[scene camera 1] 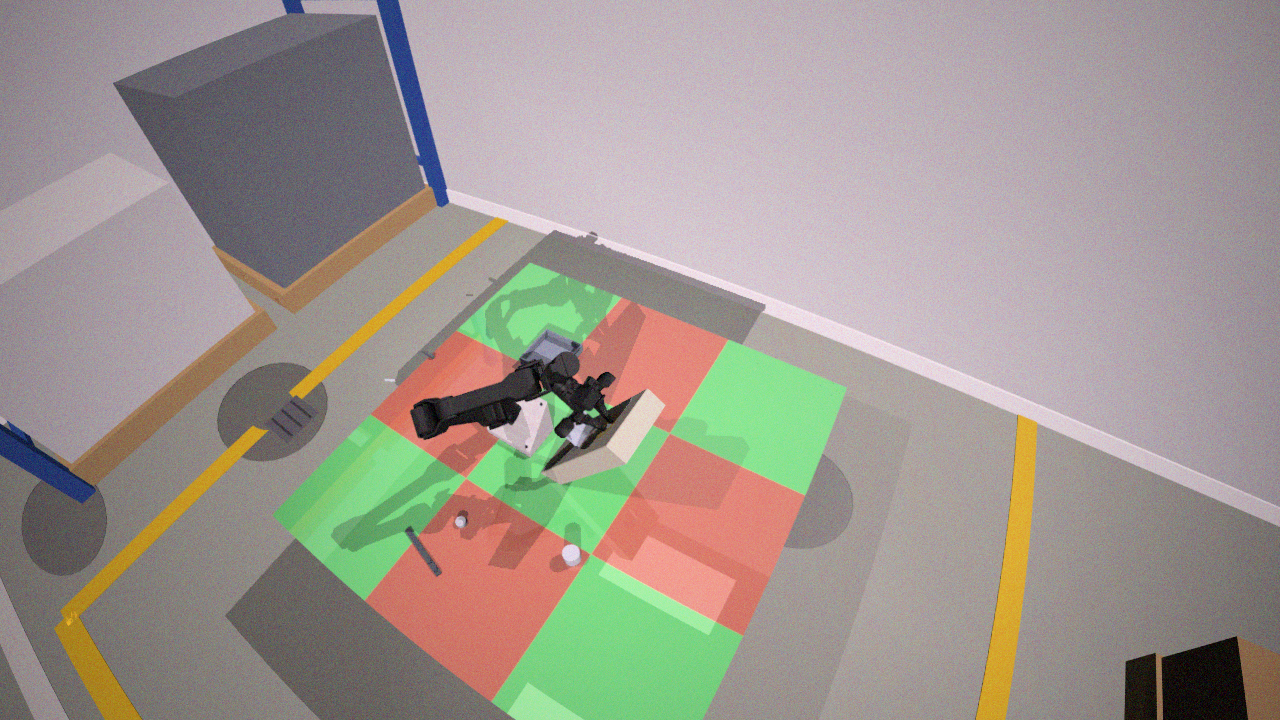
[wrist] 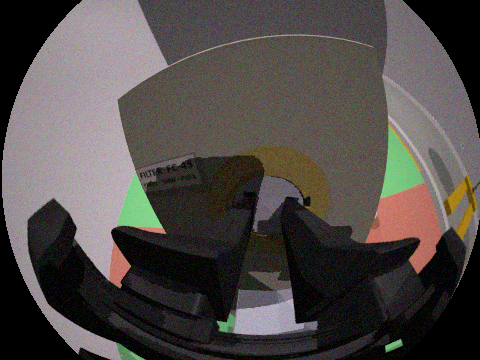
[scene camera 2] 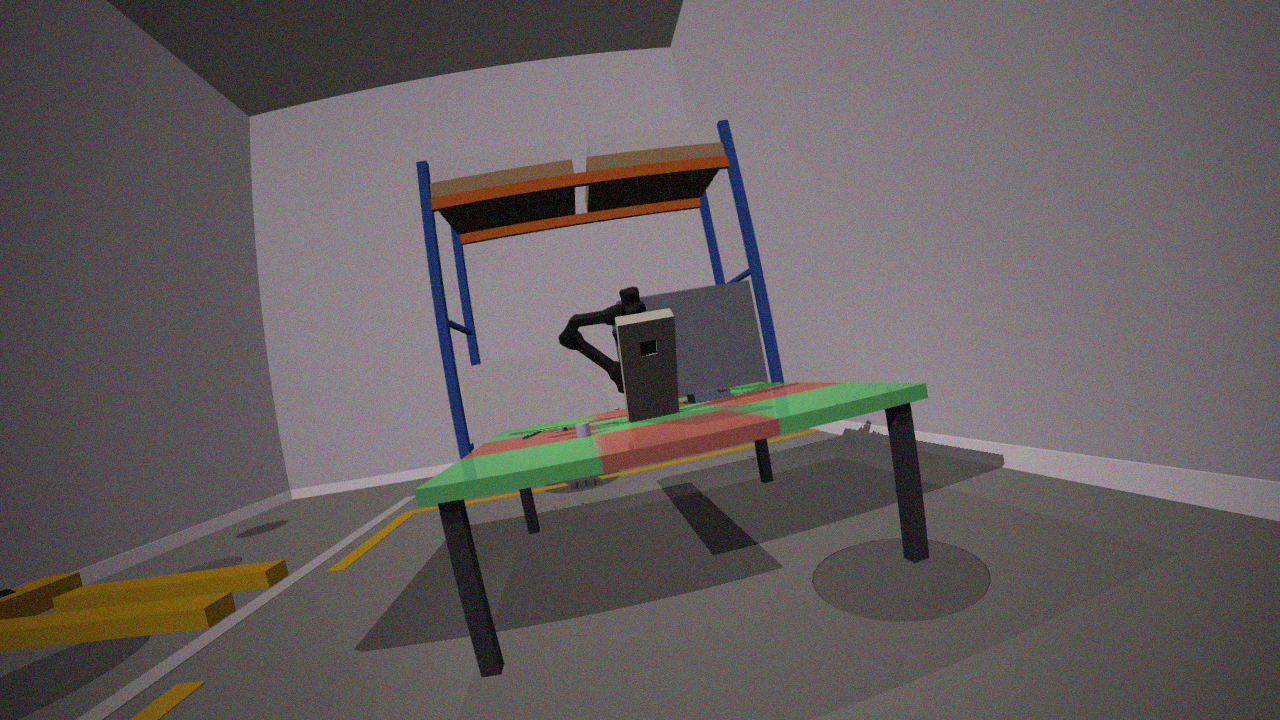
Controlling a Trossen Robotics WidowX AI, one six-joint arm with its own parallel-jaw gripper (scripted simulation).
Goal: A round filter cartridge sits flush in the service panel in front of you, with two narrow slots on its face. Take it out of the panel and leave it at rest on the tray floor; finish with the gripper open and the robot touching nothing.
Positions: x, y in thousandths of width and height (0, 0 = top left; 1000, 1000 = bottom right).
Labels:
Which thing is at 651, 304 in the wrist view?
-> A beige service panel.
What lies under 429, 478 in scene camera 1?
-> A grey tray.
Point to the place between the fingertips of my gripper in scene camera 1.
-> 478, 595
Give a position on a beige service panel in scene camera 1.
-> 495, 581

